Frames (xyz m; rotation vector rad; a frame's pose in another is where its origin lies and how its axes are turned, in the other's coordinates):
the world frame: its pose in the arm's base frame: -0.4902 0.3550 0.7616 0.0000 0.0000 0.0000
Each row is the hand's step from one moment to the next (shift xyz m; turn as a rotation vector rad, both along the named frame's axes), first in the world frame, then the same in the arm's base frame.
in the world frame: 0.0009 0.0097 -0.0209 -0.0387 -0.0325 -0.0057
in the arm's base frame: 0.0009 0.0097 -0.0209 -0.0387 -0.0325 -0.0057
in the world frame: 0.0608 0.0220 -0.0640 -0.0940 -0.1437 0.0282
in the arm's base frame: 0.0608 0.0220 -0.0640 -0.0940 -0.1437 0.0282
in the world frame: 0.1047 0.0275 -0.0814 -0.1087 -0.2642 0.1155
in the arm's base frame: 0.1047 0.0275 -0.0814 -0.1087 -0.2642 0.1155
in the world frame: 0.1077 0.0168 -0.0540 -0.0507 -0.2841 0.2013
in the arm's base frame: 0.1077 0.0168 -0.0540 -0.0507 -0.2841 0.2013
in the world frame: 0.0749 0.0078 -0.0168 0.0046 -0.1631 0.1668
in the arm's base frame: 0.0749 0.0078 -0.0168 0.0046 -0.1631 0.1668
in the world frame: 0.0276 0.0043 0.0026 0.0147 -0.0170 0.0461
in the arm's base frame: 0.0276 0.0043 0.0026 0.0147 -0.0170 0.0461
